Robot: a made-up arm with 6 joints. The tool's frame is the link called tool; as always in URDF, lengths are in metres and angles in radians.
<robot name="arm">
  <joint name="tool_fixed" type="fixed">
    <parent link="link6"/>
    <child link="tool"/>
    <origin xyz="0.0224 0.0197 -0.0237" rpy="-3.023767 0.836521 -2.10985"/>
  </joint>
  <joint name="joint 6" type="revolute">
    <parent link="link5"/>
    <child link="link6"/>
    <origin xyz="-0.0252 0.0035 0.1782" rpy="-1.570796 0 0"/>
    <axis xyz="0 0 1"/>
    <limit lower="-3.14" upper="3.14"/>
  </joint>
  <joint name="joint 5" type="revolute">
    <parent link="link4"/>
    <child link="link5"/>
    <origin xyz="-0.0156 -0.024 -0.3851" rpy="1.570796 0 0"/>
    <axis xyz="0 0 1"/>
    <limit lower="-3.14" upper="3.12"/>
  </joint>
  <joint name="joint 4" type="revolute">
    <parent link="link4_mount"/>
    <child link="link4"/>
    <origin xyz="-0.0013 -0.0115 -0.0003" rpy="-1.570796 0 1.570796"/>
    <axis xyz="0 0 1"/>
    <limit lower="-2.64" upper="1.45"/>
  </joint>
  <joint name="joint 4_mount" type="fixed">
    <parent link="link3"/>
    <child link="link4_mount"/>
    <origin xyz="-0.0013 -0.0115 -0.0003"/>
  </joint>
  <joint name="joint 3" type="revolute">
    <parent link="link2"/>
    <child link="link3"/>
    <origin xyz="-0.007 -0.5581 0.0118" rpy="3.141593 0 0"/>
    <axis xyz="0 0 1"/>
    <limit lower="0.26" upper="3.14"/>
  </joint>
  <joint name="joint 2" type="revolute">
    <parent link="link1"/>
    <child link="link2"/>
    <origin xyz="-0.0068 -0.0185 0.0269" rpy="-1.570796 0 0"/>
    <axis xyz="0 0 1"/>
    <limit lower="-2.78" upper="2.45"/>
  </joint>
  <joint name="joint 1" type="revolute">
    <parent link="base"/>
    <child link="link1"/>
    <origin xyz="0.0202 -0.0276 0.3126"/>
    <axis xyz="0 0 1"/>
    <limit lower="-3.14" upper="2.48"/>
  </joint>
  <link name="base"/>
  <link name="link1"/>
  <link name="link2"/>
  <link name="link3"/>
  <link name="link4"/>
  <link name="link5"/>
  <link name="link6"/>
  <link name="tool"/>
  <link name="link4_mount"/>
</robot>
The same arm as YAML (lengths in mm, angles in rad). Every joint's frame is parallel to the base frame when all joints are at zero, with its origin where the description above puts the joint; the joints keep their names.
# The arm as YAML. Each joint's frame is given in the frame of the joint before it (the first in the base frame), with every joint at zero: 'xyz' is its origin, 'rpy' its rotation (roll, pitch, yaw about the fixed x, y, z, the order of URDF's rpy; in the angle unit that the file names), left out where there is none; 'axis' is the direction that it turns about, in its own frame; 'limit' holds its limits. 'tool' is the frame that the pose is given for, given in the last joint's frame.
units:
  length: mm
  angle: rad
joints:
  - name: joint 1
    type: revolute
    origin:
      xyz: [20.2, -27.6, 312.6]
    axis: [0.0, 0.0, 1.0]
    limit:
      lower: -3.14
      upper: 2.48
  - name: joint 2
    type: revolute
    origin:
      xyz: [-6.8, -18.5, 26.9]
    axis: [0.0, 1.0, 0.0]
    limit:
      lower: -2.78
      upper: 2.45
  - name: joint 3
    type: revolute
    origin:
      xyz: [-7.0, 11.8, 558.1]
    axis: [0.0, -1.0, 0.0]
    limit:
      lower: 0.26
      upper: 3.14
  - name: joint 4
    type: revolute
    origin:
      xyz: [-2.6, 0.6, -23.0]
    axis: [-1.0, 0.0, 0.0]
    limit:
      lower: -2.64
      upper: 1.45
  - name: joint 5
    type: revolute
    origin:
      xyz: [385.1, -24.0, -15.6]
    axis: [0.0, -1.0, 0.0]
    limit:
      lower: -3.14
      upper: 3.12
  - name: joint 6
    type: revolute
    origin:
      xyz: [-3.5, -178.2, -25.2]
    axis: [-1.0, 0.0, 0.0]
    limit:
      lower: -3.14
      upper: 3.14
tool:
  origin:
    xyz: [23.7, 19.7, 22.4]
    rpy: [-1.0351, 0.3511, -0.6591]

